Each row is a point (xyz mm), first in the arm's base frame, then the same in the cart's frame.
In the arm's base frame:
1: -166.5 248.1 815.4
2: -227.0 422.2 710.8
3: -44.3 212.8 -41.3
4: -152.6 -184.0 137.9
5: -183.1 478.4 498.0
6: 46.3 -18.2 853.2
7: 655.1 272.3 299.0
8: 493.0 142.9 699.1
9: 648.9 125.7 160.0
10: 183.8 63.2 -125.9
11: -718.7 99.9 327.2
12: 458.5 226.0 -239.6
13: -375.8 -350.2 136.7
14: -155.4 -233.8 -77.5
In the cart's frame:
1: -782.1 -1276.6 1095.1
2: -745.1 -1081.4 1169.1
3: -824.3 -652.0 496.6
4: -1115.0 -985.9 423.9
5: -707.3 -893.7 1052.1
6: -758.9 -1510.0 844.9
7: -179.2 -1069.6 363.0
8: -328.0 -1415.1 611.2
9: -288.2 -1039.8 195.5
10: -738.8 -727.8 234.9
11: -1380.6 -829.9 1008.8
12: -439.8 -619.1 118.1
13: -1390.7 -1019.2 442.6
14: -1176.2 -842.9 266.8

